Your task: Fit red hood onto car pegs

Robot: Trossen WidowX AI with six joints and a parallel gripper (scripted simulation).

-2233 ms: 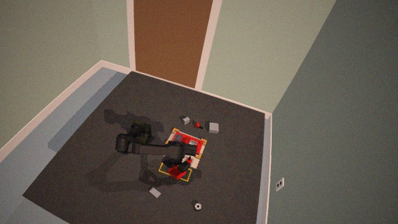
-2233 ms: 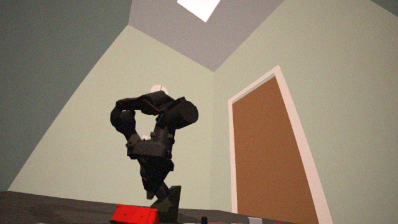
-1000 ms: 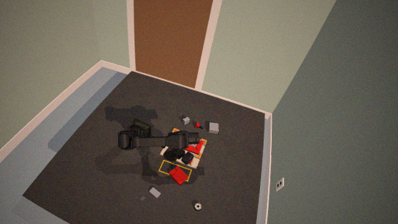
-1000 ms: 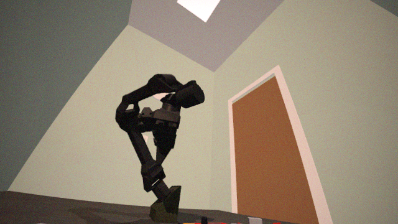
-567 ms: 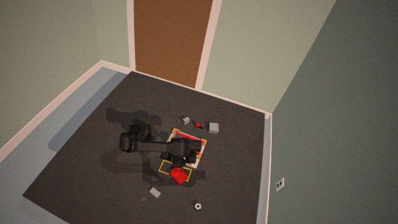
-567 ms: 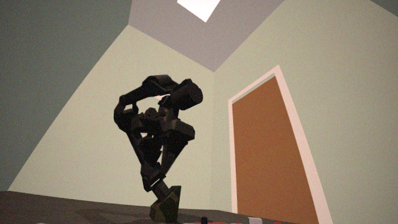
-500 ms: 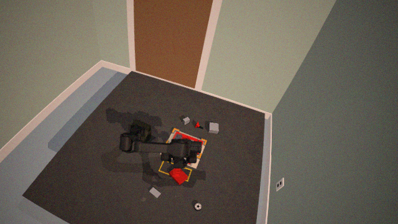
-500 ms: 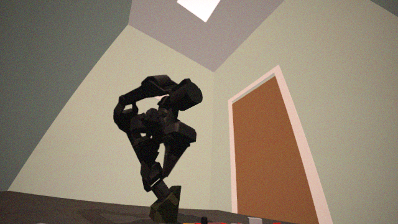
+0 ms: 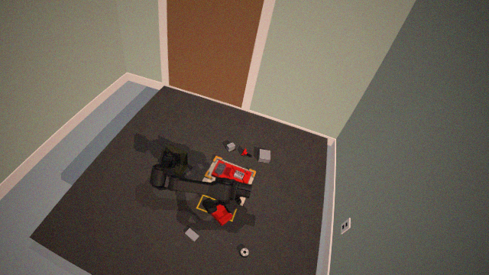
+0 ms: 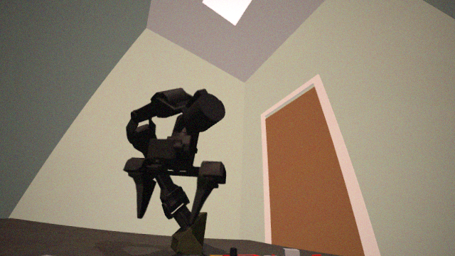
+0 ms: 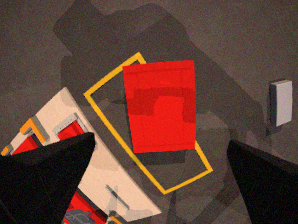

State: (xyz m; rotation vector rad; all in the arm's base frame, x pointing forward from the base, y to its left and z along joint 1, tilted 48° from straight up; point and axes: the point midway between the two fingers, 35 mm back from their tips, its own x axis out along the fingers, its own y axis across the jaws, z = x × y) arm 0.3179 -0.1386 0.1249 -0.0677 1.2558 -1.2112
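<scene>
The red hood lies 80 mm below my gripper tip. From my gripper tip the other things lie so: small wheel 160 mm to the right, 150 mm ahead, 80 mm below; cream jig plate 220 mm to the left, 80 mm below, 10 mm behind.
</scene>
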